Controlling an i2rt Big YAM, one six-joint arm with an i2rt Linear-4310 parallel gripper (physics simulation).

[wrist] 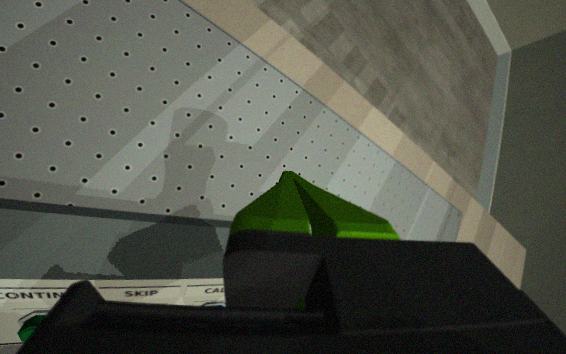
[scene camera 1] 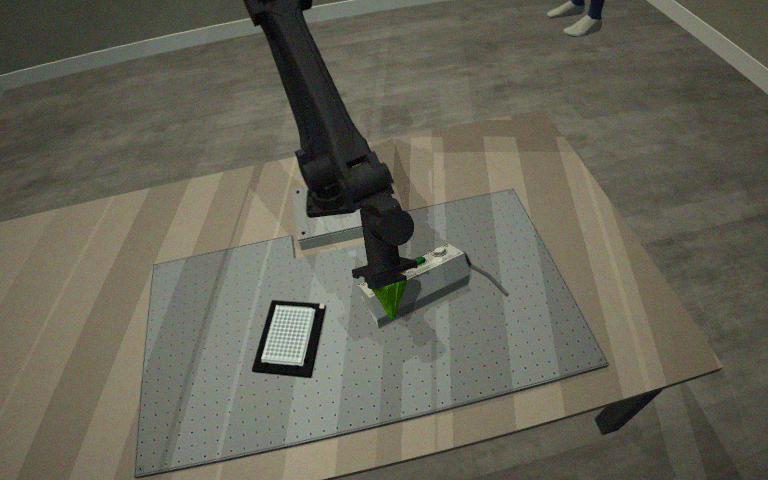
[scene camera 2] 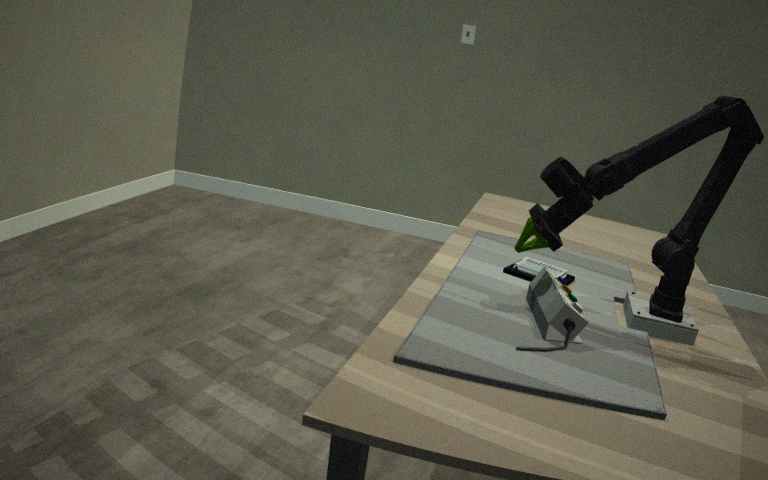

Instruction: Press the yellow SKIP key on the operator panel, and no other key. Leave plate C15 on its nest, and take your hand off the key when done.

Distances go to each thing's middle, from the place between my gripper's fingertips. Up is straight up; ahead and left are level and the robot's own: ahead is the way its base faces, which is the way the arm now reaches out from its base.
Now: hand 210 mm to the left of the white well plate in black tray (scene camera 1: pixel 288 337), 90 mm above it and 40 mm past it.
